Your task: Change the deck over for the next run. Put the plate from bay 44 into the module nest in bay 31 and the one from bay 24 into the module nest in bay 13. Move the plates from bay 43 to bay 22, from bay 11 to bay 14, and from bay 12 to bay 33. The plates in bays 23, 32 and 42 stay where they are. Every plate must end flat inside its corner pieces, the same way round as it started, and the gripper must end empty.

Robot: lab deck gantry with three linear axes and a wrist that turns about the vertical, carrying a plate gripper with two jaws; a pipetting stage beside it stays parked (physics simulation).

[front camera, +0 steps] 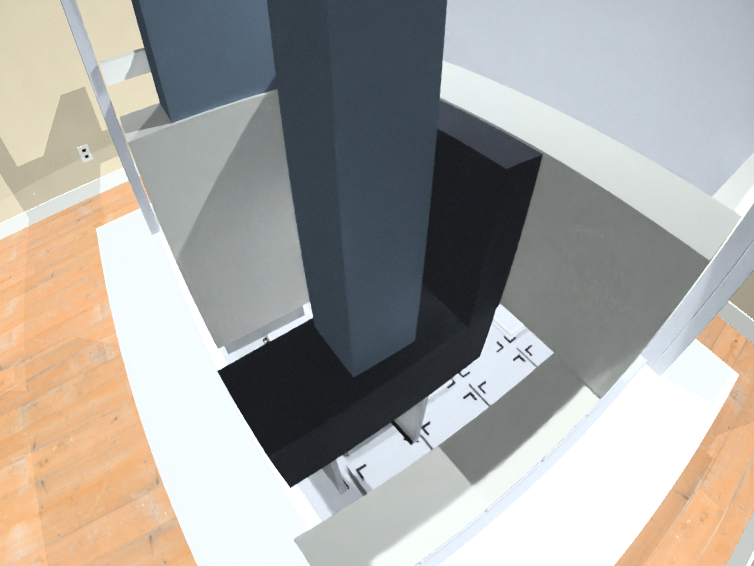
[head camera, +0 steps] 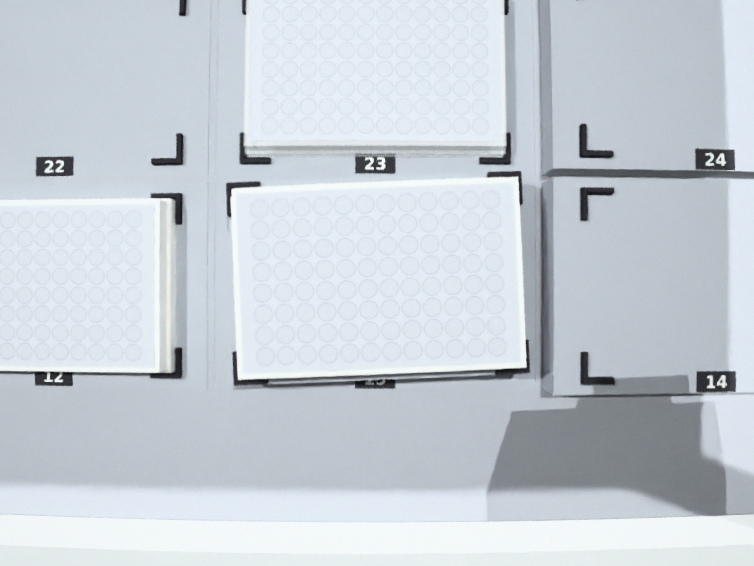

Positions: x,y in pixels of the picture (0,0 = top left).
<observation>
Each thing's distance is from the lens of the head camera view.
plate [head camera: 315,85]: 0.24 m
bay 22 [head camera: 113,91]: 0.29 m
bay 14 [head camera: 649,285]: 0.26 m
The marked spots on the bay 14 and the bay 22 are 0.28 m apart.
</observation>
